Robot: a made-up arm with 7 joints.
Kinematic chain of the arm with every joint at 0, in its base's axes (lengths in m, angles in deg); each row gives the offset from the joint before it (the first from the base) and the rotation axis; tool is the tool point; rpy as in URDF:
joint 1: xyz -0.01 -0.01 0.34 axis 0 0.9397 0.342
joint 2: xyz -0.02 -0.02 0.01 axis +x
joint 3: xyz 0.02 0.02 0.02 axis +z
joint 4: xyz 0.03 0 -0.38 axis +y
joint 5: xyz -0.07 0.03 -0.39 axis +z
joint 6: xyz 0.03 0 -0.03 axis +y
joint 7: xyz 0.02 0.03 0 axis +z
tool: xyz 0.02 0.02 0.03 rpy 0 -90 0
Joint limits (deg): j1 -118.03..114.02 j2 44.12..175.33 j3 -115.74..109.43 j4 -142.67..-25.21 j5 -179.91..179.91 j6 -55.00..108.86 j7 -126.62..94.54
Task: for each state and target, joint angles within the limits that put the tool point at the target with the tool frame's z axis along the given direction. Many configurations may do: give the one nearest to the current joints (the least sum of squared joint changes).
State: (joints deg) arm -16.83 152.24 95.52 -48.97 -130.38 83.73 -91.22
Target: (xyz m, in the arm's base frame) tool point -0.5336 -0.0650 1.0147 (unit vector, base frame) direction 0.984 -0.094 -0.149
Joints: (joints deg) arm -41.43 173.12 83.83 -30.87 -154.09 96.03 -46.59
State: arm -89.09 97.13 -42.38 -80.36 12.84 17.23 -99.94
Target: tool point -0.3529 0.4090 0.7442 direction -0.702 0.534 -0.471
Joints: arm -118.03 122.16 -6.94 -59.53 32.94 5.83 -84.96
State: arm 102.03 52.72 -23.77 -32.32 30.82 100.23 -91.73
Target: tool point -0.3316 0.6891 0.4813 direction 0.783 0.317 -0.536
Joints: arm 114.02 94.35 -33.56 -27.12 8.71 73.94 -72.82
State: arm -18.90 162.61 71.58 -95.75 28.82 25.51 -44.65
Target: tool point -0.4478 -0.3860 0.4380 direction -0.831 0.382 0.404
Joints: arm -55.32 175.33 85.05 -101.22 40.58 30.83 -52.20
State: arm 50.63 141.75 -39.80 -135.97 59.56 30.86 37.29
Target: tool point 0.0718 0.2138 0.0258 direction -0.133 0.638 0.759
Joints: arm 83.11 146.19 -29.43 -134.94 47.18 36.46 14.57
